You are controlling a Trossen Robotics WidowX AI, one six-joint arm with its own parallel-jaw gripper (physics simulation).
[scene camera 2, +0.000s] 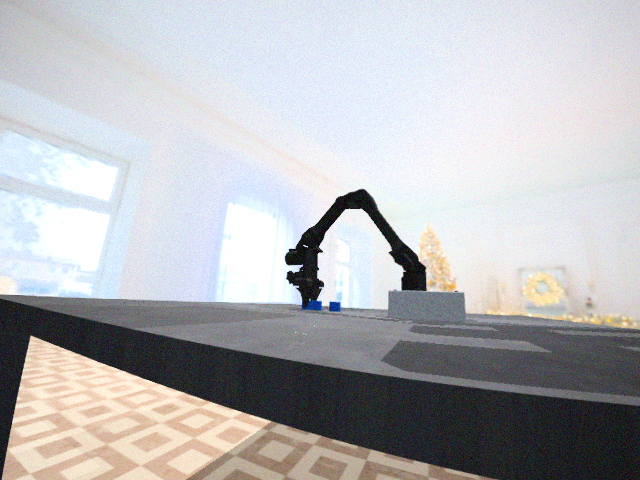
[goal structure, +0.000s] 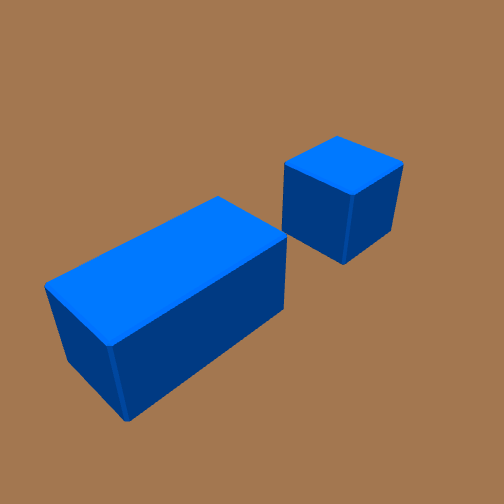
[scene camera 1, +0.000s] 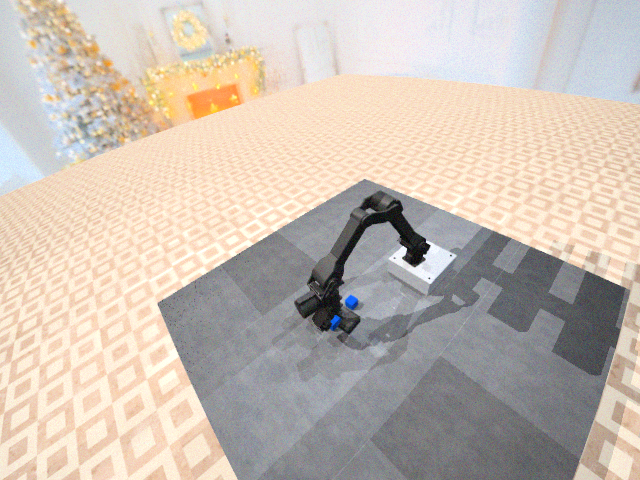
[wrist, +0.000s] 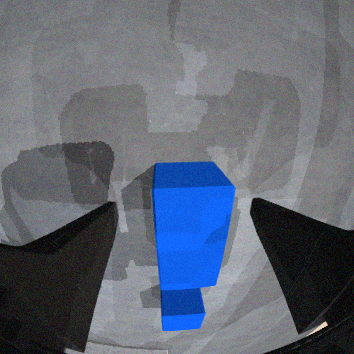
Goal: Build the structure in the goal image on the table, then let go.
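Where they show: gripper, fingertip midpoint: [scene camera 2: 309,306] [scene camera 1: 333,322] [wrist: 185,208]; arm's base at its link origin: [scene camera 2: 415,292] [scene camera 1: 413,258].
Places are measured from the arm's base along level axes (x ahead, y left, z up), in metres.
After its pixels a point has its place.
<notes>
A longer blue block [scene camera 1: 335,322] @[x 0.379, y 0.011, z -0.040 m] [scene camera 2: 314,305] @[x 0.348, y 0.005, z -0.055 m] [wrist: 192,235] @[x 0.378, y -0.004, z -0.039 m] lies on the grey table [scene camera 1: 320,413] @[x 0.571, y 0.203, z -0.072 m] [scene camera 2: 258,335] @[x 0.041, y 0.591, z -0.072 m]. My gripper [scene camera 2: 305,303] @[x 0.377, y -0.004, z -0.062 m] [wrist: 185,208] @[x 0.377, y -0.004, z -0.062 m] is open around it, pointing down, with a visible gap between the block and each finger in the wrist view. A smaller blue cube [scene camera 1: 351,301] @[x 0.286, y -0.021, z -0.039 m] [scene camera 2: 334,306] @[x 0.276, y -0.011, z -0.055 m] [wrist: 183,320] @[x 0.289, y -0.026, z -0.039 m] stands on the table towards the arm's base, apart from the longer block in both scene views. In scene camera 1's view, the arm hides part of the longer block and the fingertips.
The arm's base stands on a white box [scene camera 1: 413,276] @[x 0.055, y 0.050, z -0.015 m] [scene camera 2: 426,304] @[x -0.048, y 0.106, z -0.033 m], on the far side of the small cube from the gripper. The arm arches over the space between the box and the blocks. The table's dark front edge [scene camera 2: 361,390] @[x -0.094, y 0.643, z -0.082 m] shows in scene camera 2's view.
</notes>
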